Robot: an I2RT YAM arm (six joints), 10 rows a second.
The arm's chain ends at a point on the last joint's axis. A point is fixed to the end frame.
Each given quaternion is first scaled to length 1.
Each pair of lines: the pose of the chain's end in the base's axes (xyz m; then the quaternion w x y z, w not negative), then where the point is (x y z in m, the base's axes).
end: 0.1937 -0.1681 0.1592 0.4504 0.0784 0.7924 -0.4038
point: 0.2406 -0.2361 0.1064
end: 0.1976 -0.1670 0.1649 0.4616 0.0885 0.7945 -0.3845
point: 0.2467 -0.2323 0.1108
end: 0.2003 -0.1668 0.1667 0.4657 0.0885 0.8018 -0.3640
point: 0.2511 -0.2289 0.1103
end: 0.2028 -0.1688 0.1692 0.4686 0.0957 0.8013 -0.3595
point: 0.2539 -0.2304 0.1126
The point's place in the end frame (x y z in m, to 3 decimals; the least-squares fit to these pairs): 0.030 0.008 0.093
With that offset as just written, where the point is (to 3 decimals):
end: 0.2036 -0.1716 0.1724 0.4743 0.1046 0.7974 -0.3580
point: 0.255 -0.233 0.116
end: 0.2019 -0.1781 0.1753 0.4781 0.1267 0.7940 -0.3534
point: 0.253 -0.240 0.119
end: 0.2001 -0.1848 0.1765 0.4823 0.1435 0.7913 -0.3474
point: 0.251 -0.246 0.120
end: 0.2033 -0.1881 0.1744 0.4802 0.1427 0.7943 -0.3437
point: 0.255 -0.249 0.117
